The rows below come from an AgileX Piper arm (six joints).
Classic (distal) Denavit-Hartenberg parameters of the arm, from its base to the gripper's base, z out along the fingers. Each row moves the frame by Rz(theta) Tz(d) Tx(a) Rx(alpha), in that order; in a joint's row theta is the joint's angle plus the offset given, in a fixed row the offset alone. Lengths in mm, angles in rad.
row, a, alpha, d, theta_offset
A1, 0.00, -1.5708, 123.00, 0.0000
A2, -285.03, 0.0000, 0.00, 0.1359
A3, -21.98, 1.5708, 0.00, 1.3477
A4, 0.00, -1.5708, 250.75, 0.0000
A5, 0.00, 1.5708, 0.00, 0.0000
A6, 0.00, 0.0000, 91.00, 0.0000
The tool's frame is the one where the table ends.
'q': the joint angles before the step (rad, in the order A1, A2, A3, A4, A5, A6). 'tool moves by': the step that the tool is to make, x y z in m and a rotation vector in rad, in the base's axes. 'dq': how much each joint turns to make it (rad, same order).
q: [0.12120, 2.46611, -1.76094, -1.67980, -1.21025, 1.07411]
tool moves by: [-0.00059, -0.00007, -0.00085, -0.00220, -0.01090, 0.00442]
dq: [0.00000, -0.00014, 0.00386, 0.00000, 0.00000, -0.01535]
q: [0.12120, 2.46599, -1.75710, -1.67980, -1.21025, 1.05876]
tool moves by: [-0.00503, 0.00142, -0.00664, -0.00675, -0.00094, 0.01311]
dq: [0.00423, -0.00002, 0.02827, 0.00000, 0.00000, -0.03049]
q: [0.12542, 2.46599, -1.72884, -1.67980, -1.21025, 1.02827]
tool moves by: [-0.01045, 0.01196, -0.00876, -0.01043, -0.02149, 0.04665]
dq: [0.02804, -0.00002, 0.03816, 0.00000, 0.00000, -0.06233]
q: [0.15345, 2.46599, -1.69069, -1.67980, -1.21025, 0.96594]
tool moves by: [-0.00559, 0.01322, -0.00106, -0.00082, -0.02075, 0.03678]
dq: [0.02964, 0.00001, 0.00520, 0.00183, 0.00000, -0.02744]
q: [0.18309, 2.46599, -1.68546, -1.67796, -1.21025, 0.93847]
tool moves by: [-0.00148, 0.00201, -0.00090, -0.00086, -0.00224, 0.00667]
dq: [0.00478, 0.00001, 0.00400, 0.00012, 0.00001, -0.00651]
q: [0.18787, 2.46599, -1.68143, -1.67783, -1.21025, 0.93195]
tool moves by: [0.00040, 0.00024, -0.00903, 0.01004, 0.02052, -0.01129]
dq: [0.00001, 0.02194, -0.00024, 0.01904, 0.00001, -0.00367]
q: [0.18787, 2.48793, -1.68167, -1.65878, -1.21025, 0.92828]
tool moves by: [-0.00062, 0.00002, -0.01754, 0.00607, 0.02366, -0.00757]
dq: [0.00001, 0.03994, 0.00000, 0.01952, 0.00001, -0.01911]
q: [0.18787, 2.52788, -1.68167, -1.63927, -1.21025, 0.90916]
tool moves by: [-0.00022, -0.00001, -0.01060, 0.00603, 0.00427, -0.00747]
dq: [0.00000, 0.02469, 0.00003, 0.01819, 0.00196, -0.02306]
